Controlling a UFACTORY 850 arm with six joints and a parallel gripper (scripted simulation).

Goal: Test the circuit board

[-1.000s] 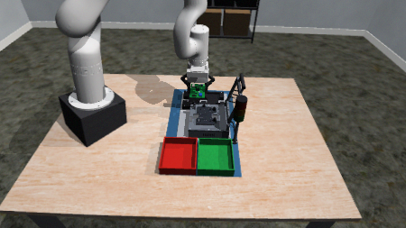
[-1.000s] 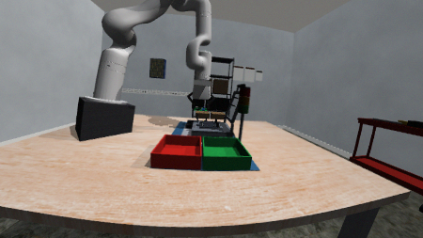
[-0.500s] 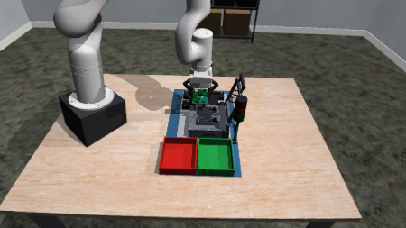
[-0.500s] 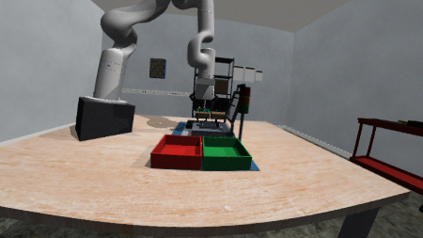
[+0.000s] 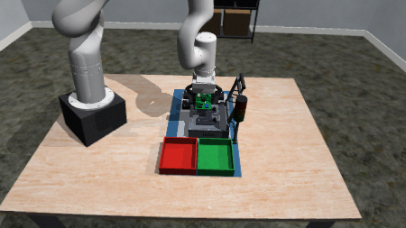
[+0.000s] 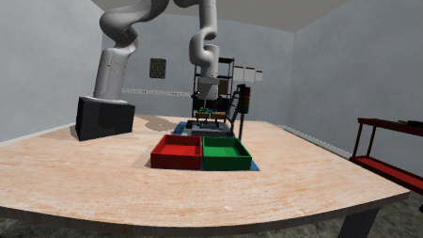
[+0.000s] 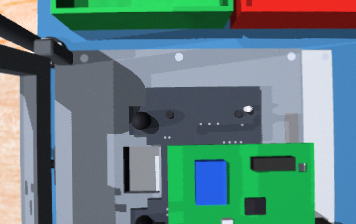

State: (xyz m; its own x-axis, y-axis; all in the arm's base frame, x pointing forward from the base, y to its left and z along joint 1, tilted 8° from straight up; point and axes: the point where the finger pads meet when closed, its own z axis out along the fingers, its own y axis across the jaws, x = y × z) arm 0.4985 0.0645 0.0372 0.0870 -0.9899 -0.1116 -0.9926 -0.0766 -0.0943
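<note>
The dark nest lies 20 mm ahead of my hand, 20 mm to the right of it and 60 mm below it. Round my hand: clear lid (140 mm ahead, 20 mm to the right, 50 mm above); then green bin (80 mm ahead, 220 mm to the right, 120 mm below); then green circuit board (right at my hand).
</note>
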